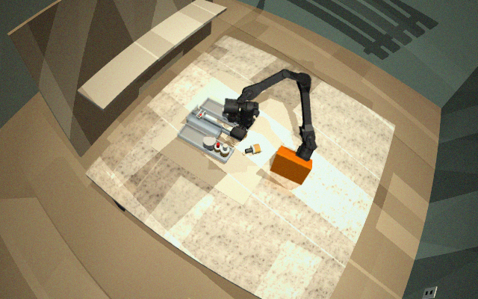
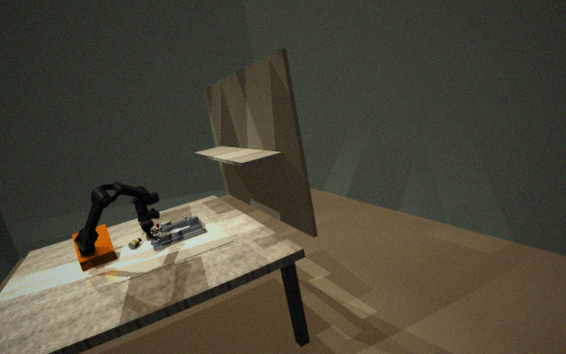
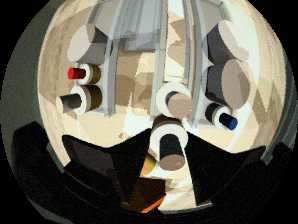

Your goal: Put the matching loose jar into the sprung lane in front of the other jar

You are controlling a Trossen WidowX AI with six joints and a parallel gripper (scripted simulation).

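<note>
Now: gripper tip 13 cm to the right of the pale jar and 1 cm short of it. Round my gripper tip: grey lane rack (16 cm ahead, 4 cm to the left, 3 cm below).
</note>
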